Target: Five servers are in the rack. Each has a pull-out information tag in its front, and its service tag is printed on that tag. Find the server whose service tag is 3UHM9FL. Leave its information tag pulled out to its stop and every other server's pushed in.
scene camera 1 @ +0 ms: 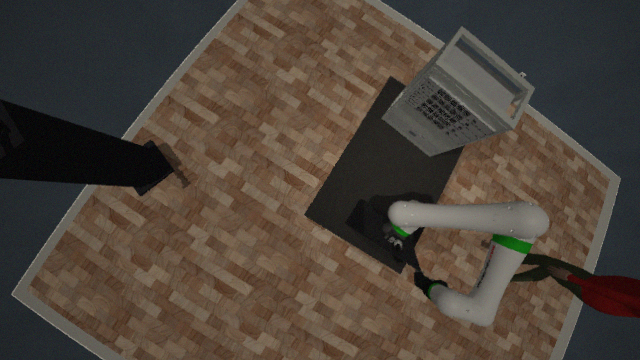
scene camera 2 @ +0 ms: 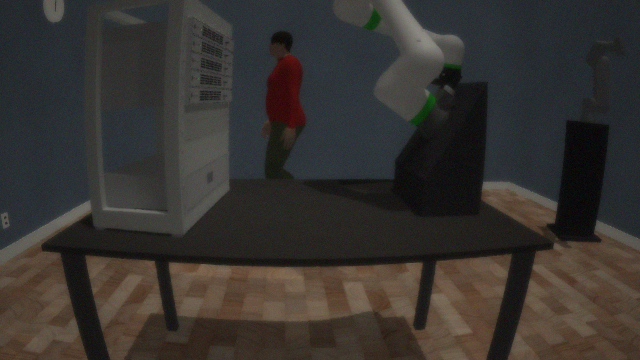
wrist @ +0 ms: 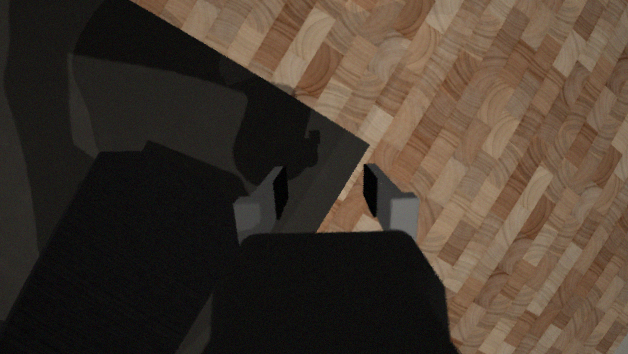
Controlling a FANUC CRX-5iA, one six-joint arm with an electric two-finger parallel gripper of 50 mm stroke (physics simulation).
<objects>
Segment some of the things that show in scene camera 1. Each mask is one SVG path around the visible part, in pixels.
A grey rack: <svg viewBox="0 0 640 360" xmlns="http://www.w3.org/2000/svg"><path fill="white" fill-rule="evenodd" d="M463 26L458 29L401 91L381 118L429 157L515 129L535 90L529 82ZM520 100L512 117L508 116L506 111L509 105ZM459 38L490 62L520 88L521 91L517 92L487 65L458 42Z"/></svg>
</objects>
